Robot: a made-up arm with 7 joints.
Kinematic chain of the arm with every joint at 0, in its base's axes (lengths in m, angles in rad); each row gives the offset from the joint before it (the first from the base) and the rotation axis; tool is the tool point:
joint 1: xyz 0 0 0.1 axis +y
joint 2: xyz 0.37 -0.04 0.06 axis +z
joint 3: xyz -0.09 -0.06 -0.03 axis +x
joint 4: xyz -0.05 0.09 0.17 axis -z
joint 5: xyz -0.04 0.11 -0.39 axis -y
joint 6: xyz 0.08 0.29 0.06 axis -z
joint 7: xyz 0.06 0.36 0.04 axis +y
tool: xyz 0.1 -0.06 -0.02
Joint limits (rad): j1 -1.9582..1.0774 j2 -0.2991..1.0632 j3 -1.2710..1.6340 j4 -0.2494..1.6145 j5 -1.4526..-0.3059 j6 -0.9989..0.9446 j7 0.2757..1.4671
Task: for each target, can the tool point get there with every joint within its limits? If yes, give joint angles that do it. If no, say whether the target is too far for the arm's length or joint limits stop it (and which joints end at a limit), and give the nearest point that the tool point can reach.
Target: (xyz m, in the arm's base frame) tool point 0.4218 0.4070 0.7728
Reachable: yes | joints -1.3797 0.2915 -0.1674 1.1133 -1.2700 -0.4487 1.0810
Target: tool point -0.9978 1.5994 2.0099
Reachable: no: too far | nearest point -0.4041 0.5523 0.8735 | short by 1.655 m
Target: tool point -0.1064 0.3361 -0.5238
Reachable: yes | joints 0.4009 0.5328 -0.6470 0.2363 -1.1954 -0.6093 0.8492
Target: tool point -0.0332 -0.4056 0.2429
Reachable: no: joint limits stop it (at a limit: joint 1, joint 2, joint 4, joint 6, joint 7) | nearest point -0.1345 -0.1507 0.4488 | short by 0.343 m
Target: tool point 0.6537 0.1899 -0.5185
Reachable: yes | joints 0.1072 0.0921 -0.5628 0.4860 -0.4640 0.4568 0.8477
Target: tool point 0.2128 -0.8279 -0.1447
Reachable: no: joint limits stop it (at a limit: joint 2, joint 3, joint 4, joint 6, joint 7) | nearest point 0.3128 -0.7464 -0.2597 | short by 0.173 m
